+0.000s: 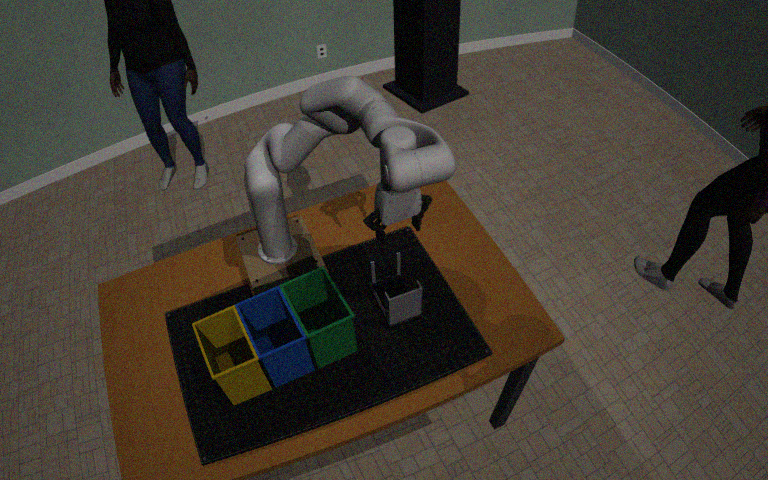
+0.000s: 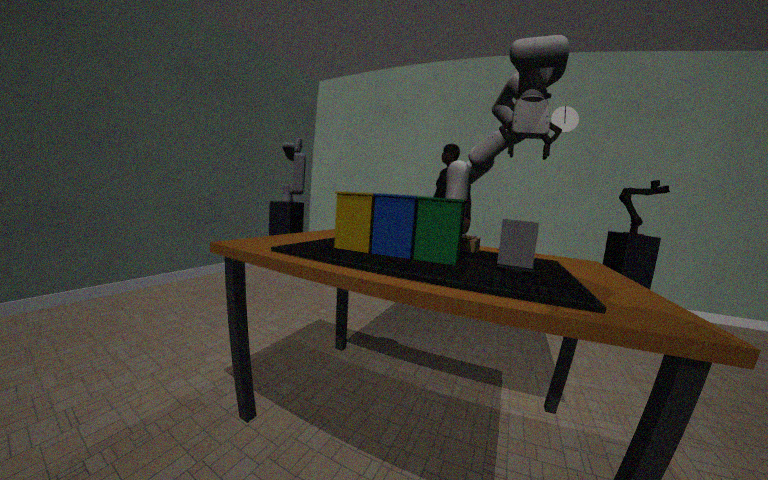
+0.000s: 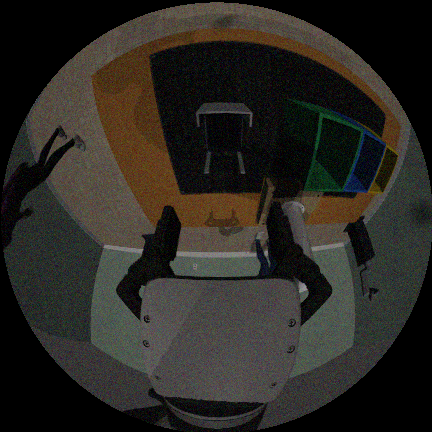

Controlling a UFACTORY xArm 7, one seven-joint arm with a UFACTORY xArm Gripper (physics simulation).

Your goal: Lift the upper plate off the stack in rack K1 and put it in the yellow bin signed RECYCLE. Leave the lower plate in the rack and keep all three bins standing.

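Places are measured from the arm's base along level axes (x back, y down, z right), in metres.
Pixels of known places: gripper, fingertip midpoint: (image 1: 398, 233) (image 2: 527, 157) (image 3: 221, 212); arm's base, link origin: (image 1: 277, 249) (image 3: 289, 210).
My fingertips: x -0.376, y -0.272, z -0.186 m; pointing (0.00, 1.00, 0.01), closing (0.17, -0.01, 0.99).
For each thing: its middle in the pictures, then the offset to it from my fingertips. Level surfaces: height alone.
- Rack K1, body centre: (image 3: 223, 135) (image 1: 394, 287) (image 2: 516, 243) dx +0.027, dy +0.246, dz -0.002 m
- dark plate stack, body centre: (image 3: 223, 128) (image 1: 395, 296) dx +0.017, dy +0.275, dz +0.001 m
- yellow bin, body centre: (image 1: 233, 357) (image 2: 363, 220) (image 3: 370, 154) dx +0.078, dy +0.225, dz +0.484 m
- blue bin, body centre: (image 1: 276, 339) (image 3: 349, 147) (image 2: 401, 224) dx +0.062, dy +0.225, dz +0.355 m
- green bin, body centre: (image 1: 320, 319) (image 3: 316, 139) (image 2: 441, 228) dx +0.047, dy +0.225, dz +0.225 m
- black mat, surface height: dy +0.315 m
- wooden table, surface height: dy +0.328 m
Rack K1 (image 1: 404, 305) (image 2: 518, 243) (image 3: 224, 107) is a small light grey holder with a tall front wall and two thin posts at the back. A dark plate stack (image 3: 224, 132) fills its inside; I cannot tell the upper plate from the lower one. My gripper (image 1: 399, 230) (image 2: 528, 155) (image 3: 221, 212) is open and empty, pointing down, well above the rack and set back towards the table's rear edge. The yellow bin (image 1: 243, 384) (image 2: 353, 221) (image 3: 388, 165) stands upright at the far end of the bin row. Its RECYCLE sign is not legible.
The blue bin (image 1: 291, 362) (image 2: 392, 226) (image 3: 367, 155) and green bin (image 1: 334, 339) (image 2: 437, 232) (image 3: 330, 177) stand upright between the yellow bin and the rack. All stand on a black mat (image 1: 390, 362) on the wooden table (image 1: 133, 367). People stand beyond the table.
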